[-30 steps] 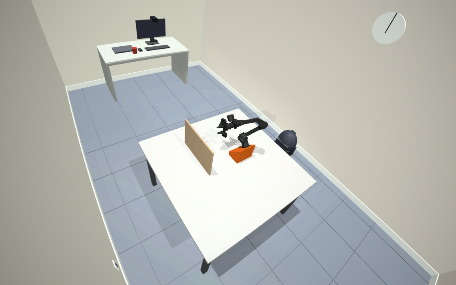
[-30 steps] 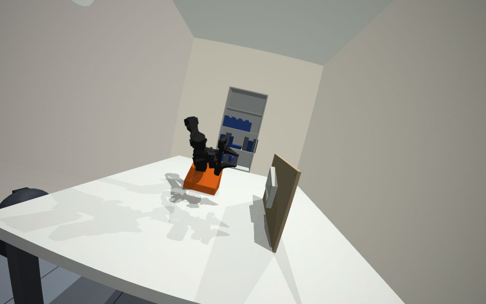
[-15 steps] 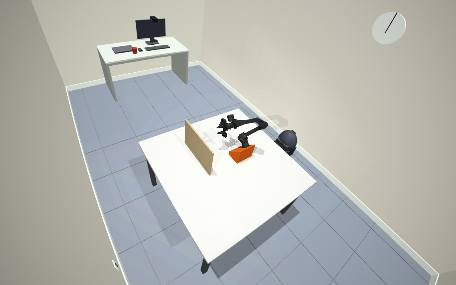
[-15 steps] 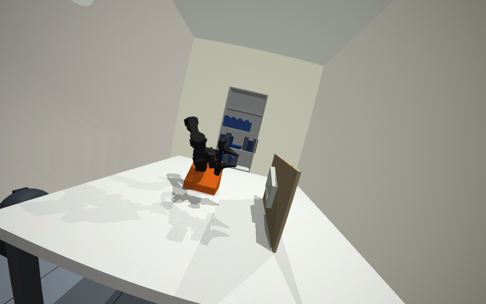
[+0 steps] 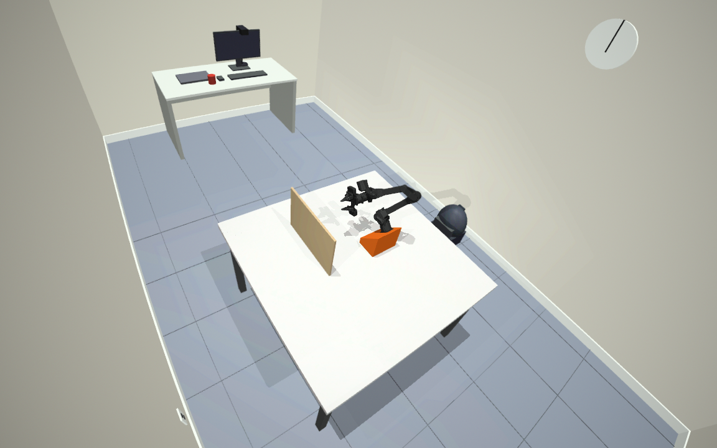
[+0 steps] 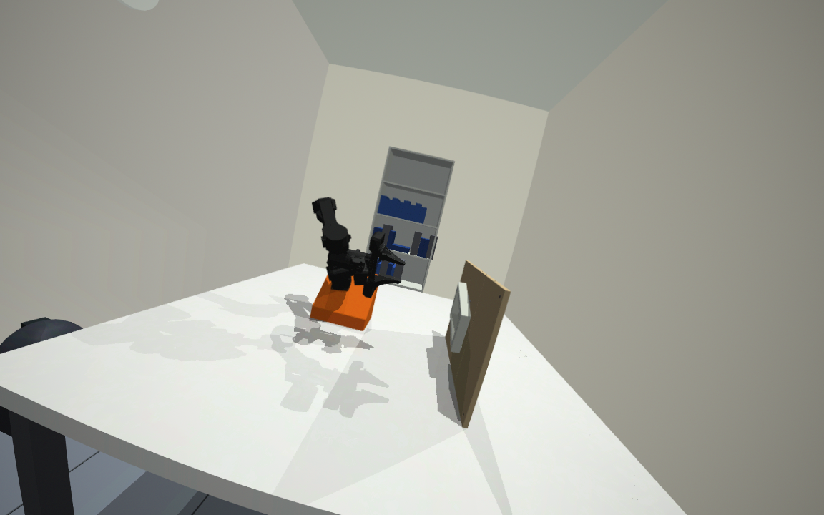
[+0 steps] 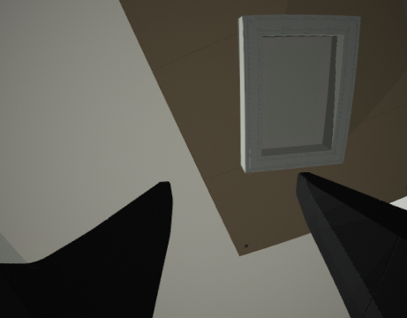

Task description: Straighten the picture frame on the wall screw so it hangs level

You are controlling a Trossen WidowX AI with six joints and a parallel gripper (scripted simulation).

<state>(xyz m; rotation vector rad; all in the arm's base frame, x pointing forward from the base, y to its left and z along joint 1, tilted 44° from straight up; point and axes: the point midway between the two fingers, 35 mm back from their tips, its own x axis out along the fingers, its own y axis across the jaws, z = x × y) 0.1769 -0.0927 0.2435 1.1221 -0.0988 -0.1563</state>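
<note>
My gripper tip is now 20 cm short of the pale grey picture frame and 9 cm above it. Round my gripper tip: wall panel 21 cm ahead, 10 cm below, 1 cm to the right.
</note>
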